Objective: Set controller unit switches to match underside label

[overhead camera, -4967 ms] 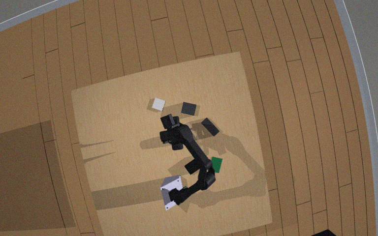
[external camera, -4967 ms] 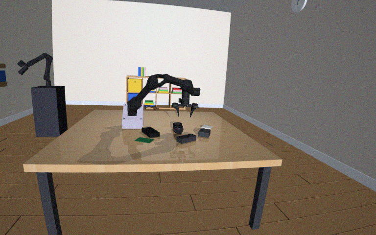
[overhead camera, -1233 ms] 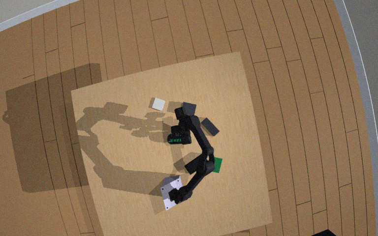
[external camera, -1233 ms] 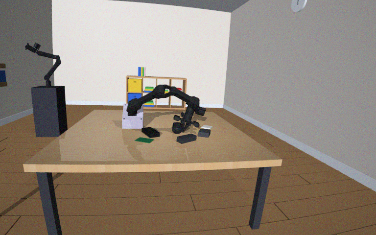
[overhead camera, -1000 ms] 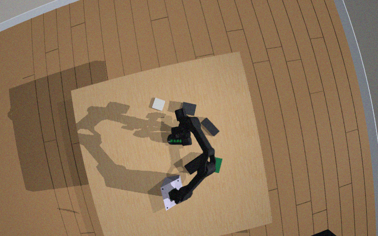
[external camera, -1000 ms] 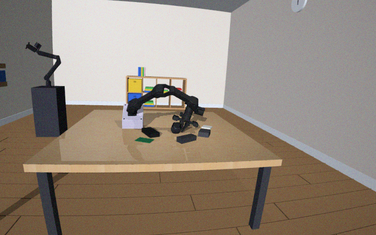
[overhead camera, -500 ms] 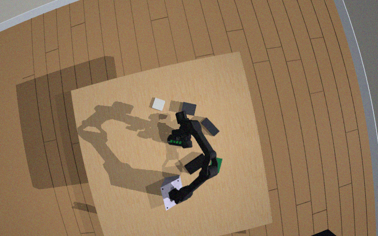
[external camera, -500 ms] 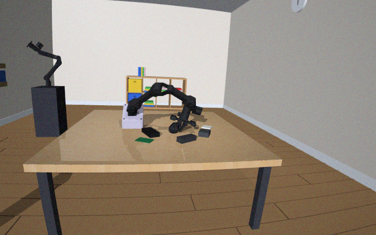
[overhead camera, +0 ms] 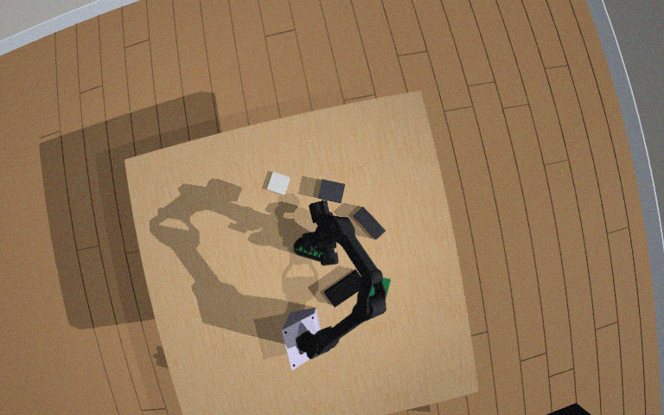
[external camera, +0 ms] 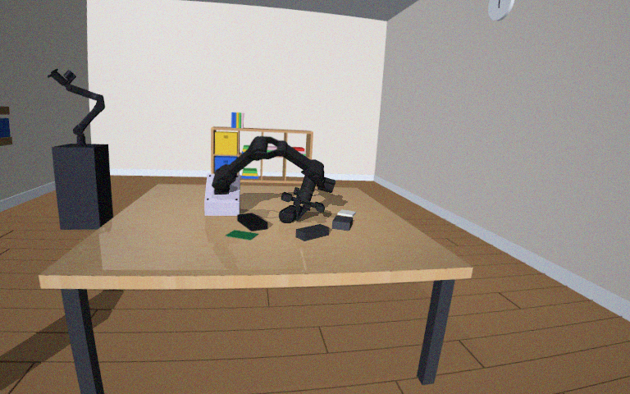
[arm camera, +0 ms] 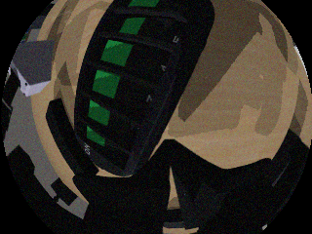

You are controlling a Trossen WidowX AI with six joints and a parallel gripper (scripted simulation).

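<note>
The dark grey square block lies 190 mm ahead of my gripper tip, 60 mm to the right of it and 10 mm above it. The rest, counted from my gripper tip: dark grey oblong block: 30 mm ahead, 170 mm to the right, 10 mm above; then black block: 190 mm behind, 20 mm to the right; then green card: 230 mm behind, 140 mm to the right, 10 mm below.
</note>
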